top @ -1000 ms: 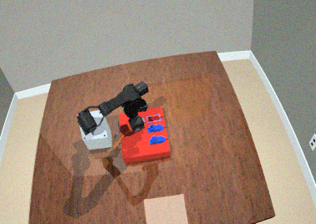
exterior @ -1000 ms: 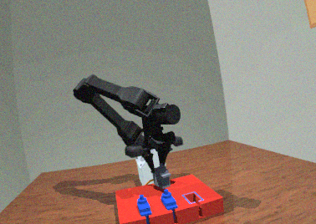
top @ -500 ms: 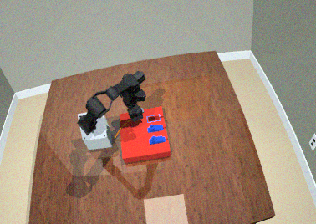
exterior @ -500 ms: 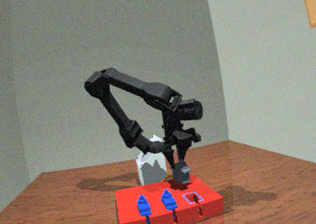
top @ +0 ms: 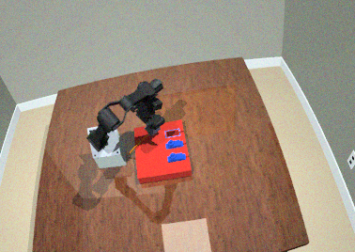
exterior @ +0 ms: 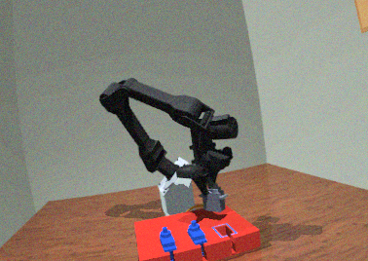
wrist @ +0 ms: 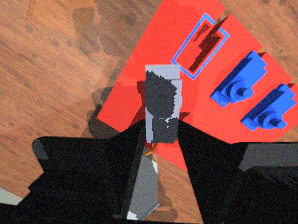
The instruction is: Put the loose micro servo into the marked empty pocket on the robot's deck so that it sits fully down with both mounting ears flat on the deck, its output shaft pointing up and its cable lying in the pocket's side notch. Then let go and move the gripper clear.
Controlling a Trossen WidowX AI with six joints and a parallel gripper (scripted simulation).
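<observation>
My gripper tip is now 100 mm above the red deck, 70 mm to the left of it and 20 mm past it.
</observation>
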